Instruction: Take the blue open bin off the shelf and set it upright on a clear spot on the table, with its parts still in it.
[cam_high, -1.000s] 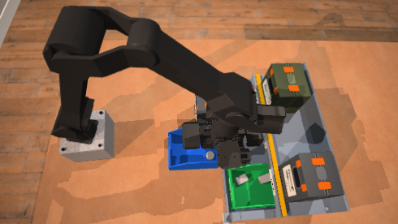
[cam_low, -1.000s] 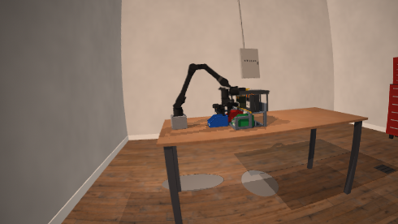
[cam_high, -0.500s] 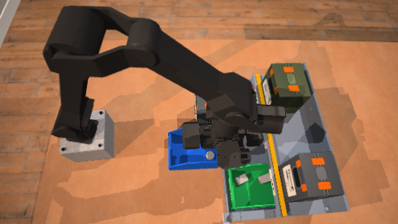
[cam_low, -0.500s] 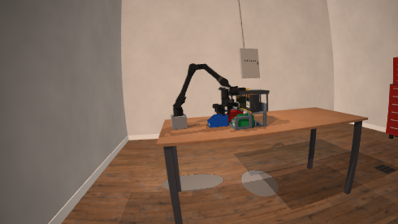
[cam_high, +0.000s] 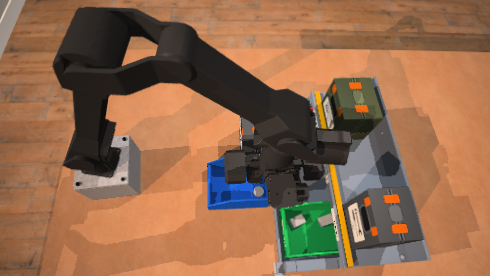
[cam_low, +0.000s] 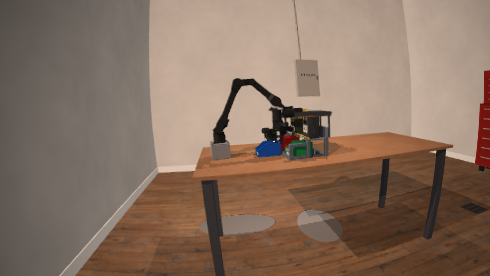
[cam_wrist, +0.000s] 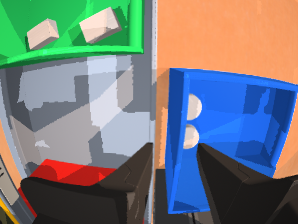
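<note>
My gripper is now 6 cm past the blue open bin, 6 cm above it and 1 cm to the left of it. From my hand the other things lie so: red bin (13 cm to the left, 7 cm ahead, 5 cm below); green bin (11 cm ahead, 9 cm to the right, 5 cm below); yellow rail (12 cm ahead, 2 cm to the left, 1 cm above).
</note>
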